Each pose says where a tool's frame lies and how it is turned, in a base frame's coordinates. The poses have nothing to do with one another.
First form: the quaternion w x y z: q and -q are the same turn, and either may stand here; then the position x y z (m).
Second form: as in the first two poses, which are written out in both.
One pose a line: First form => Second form
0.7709, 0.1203, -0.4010, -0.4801, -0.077, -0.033, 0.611 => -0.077, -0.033, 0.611, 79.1, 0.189, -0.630, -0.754
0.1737, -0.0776, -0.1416, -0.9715, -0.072, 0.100, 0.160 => -0.072, 0.100, 0.160, 160.0, -0.079, -0.144, -0.986
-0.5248, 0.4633, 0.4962, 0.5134, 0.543, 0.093, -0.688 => 0.543, 0.093, -0.688, 116.7, -0.544, -0.583, -0.603
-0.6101, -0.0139, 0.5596, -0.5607, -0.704, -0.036, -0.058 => -0.704, -0.036, -0.058, 104.8, 0.018, -0.706, 0.708
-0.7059, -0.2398, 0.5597, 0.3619, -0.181, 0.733, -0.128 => -0.181, 0.733, -0.128, 90.2, 0.339, -0.790, -0.511
